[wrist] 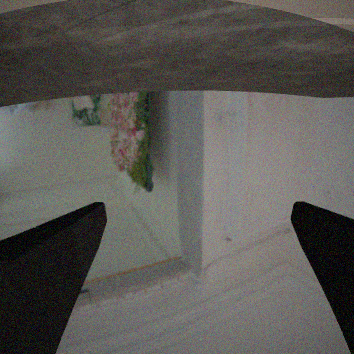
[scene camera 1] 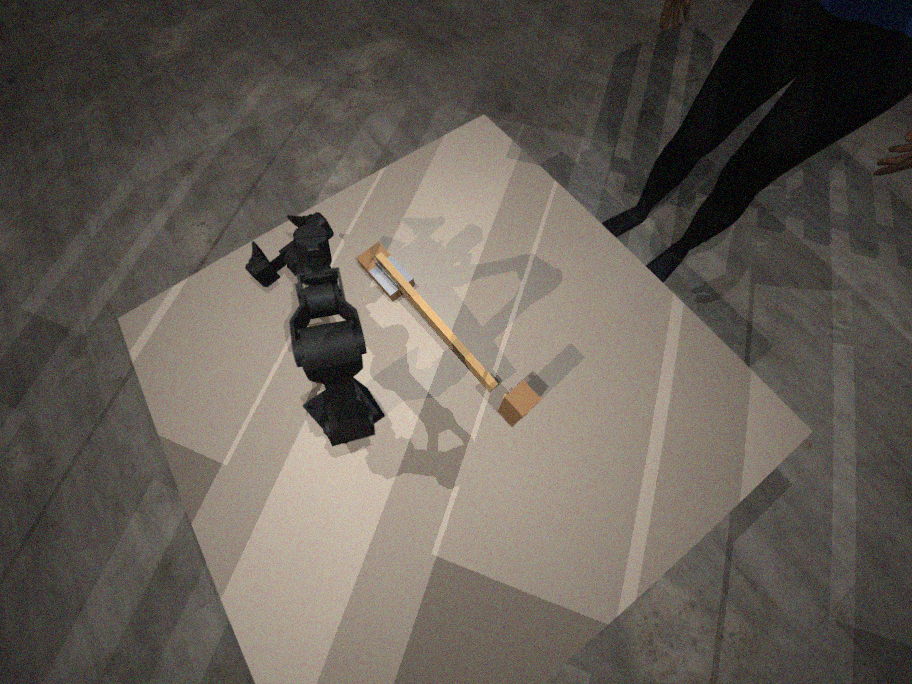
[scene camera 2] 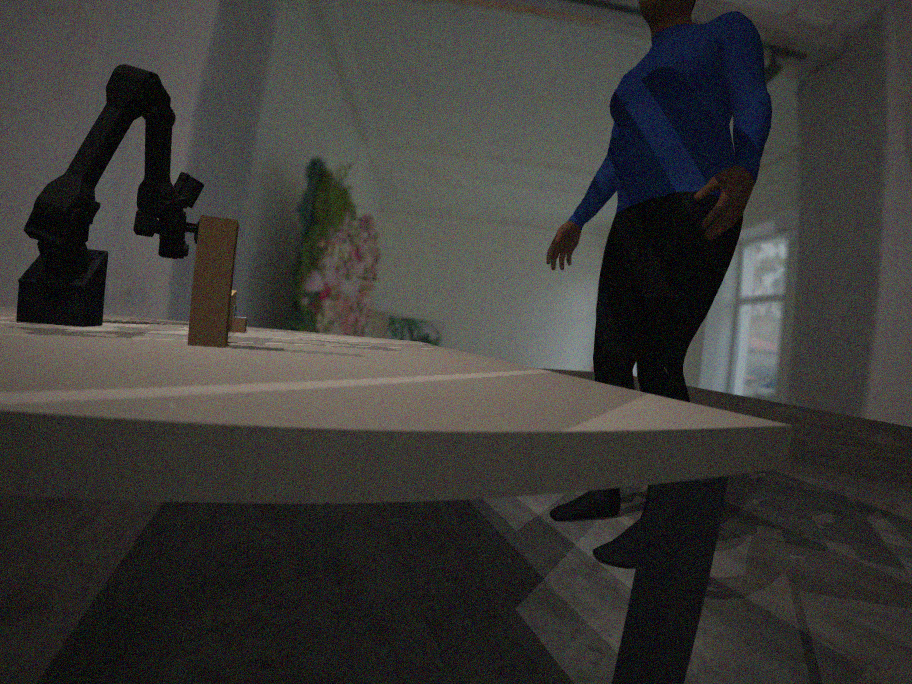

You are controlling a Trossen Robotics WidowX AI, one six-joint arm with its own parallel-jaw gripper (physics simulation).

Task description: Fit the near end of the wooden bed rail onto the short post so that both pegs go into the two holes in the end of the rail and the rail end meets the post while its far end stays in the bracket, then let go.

Scene:
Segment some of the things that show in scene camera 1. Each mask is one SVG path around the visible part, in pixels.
The gripper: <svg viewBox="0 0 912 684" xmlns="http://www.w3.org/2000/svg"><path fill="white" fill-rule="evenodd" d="M295 241L291 241L279 250L280 255L271 262L269 262L259 246L253 241L252 257L249 259L249 263L246 264L245 269L263 287L269 287L278 280L280 276L277 272L285 265L296 276L296 273L299 273L301 263ZM287 216L298 228L304 225L318 225L327 231L328 240L334 236L328 221L319 212L313 215L309 214L308 216Z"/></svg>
A wooden bed rail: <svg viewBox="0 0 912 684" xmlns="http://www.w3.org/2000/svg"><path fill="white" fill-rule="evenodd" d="M376 255L379 265L394 280L399 290L483 386L491 392L498 385L494 378L382 252Z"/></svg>

